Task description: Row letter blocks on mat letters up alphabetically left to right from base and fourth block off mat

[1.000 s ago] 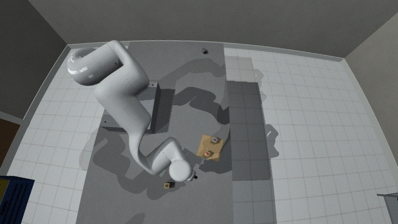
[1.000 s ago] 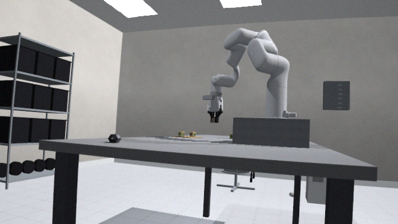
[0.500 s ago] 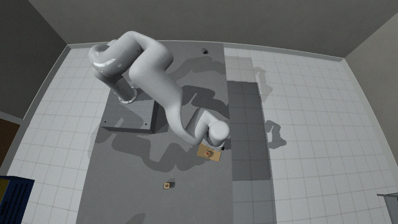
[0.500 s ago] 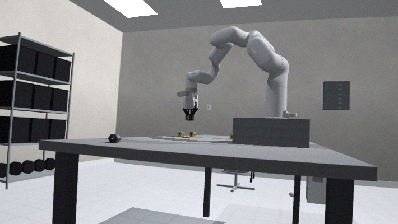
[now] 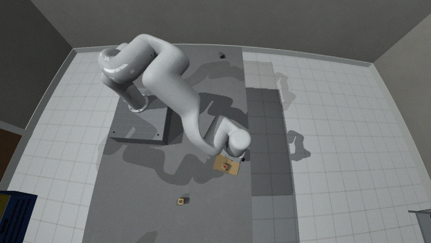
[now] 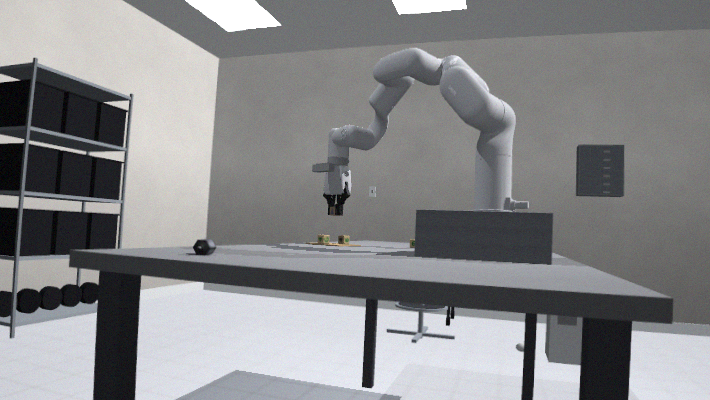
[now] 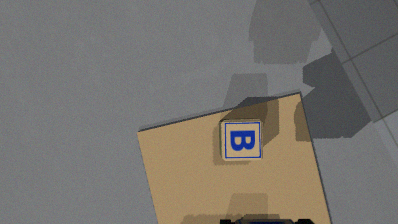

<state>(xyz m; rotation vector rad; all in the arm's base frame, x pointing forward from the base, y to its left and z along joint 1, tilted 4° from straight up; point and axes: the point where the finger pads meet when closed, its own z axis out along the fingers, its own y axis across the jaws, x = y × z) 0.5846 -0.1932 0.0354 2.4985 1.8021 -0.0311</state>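
My hand is 12 cm above the tan mat. The rest, counted from my hand: black faceted object: 19 cm behind, 81 cm to the left, 11 cm below.
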